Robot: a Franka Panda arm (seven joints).
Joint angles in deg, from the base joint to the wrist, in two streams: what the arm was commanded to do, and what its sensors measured. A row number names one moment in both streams.
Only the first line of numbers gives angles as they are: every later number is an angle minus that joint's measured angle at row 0.
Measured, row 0:
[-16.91 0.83 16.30 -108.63 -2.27 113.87 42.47]
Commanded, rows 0 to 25:
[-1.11 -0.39 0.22 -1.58 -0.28 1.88 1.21]
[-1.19 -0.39 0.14 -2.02 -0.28 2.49 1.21]
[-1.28 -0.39 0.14 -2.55 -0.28 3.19 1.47]
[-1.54 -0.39 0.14 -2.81 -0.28 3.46 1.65]
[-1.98 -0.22 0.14 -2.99 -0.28 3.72 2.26]
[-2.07 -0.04 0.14 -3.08 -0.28 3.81 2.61]
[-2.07 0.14 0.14 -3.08 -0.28 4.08 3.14]
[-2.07 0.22 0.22 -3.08 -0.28 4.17 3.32]
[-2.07 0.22 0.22 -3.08 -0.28 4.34 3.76]
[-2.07 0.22 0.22 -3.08 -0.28 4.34 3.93]
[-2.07 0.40 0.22 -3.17 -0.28 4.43 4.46]
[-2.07 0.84 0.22 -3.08 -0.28 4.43 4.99]
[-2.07 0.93 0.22 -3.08 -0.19 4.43 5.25]
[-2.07 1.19 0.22 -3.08 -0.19 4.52 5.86]
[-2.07 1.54 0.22 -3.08 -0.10 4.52 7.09]
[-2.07 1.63 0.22 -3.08 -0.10 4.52 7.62]
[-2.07 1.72 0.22 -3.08 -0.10 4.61 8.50]
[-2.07 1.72 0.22 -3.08 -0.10 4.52 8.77]
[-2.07 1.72 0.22 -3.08 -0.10 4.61 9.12]
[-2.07 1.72 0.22 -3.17 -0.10 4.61 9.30]
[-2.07 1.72 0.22 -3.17 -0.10 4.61 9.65]
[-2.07 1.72 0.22 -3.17 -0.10 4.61 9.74]
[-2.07 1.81 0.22 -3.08 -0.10 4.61 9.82]
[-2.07 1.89 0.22 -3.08 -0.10 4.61 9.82]
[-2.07 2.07 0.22 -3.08 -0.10 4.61 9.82]
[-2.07 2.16 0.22 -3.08 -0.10 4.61 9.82]
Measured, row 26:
[-1.68 2.16 -0.22 -2.66 0.00 3.64 8.98]
